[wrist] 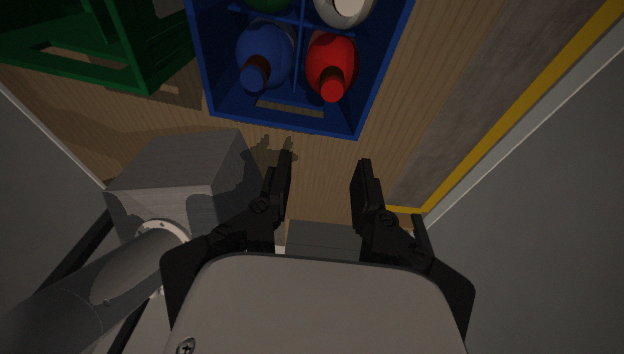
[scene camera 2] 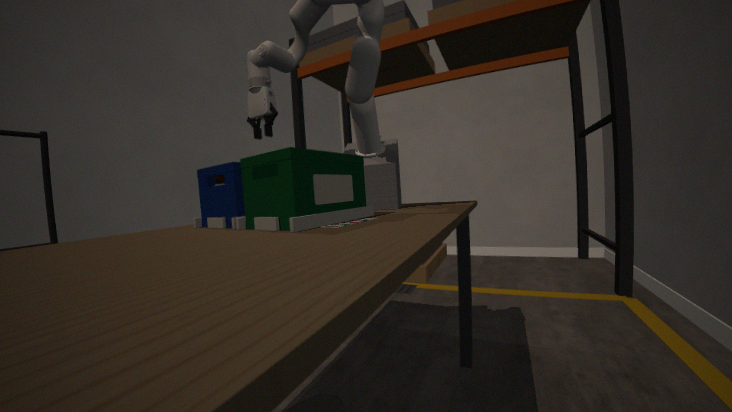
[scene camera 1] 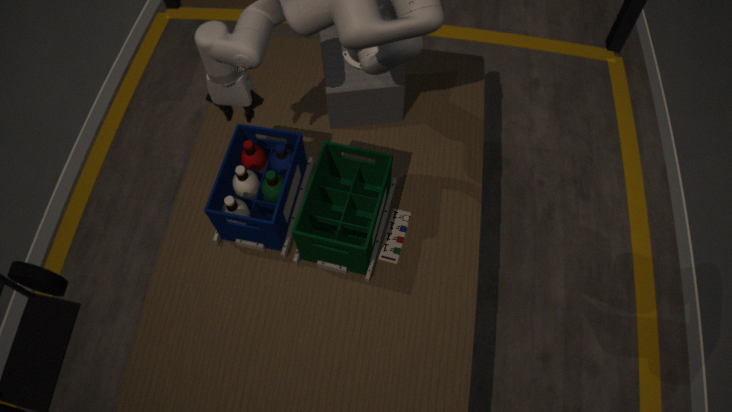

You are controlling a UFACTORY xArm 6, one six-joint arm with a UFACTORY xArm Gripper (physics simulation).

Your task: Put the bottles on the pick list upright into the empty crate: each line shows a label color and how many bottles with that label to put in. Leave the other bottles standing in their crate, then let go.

Labels:
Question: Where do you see a red bottle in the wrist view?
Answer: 332,64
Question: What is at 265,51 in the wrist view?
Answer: A blue bottle.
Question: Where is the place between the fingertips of my gripper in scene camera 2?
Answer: At 263,137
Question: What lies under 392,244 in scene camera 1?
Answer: A pick list.

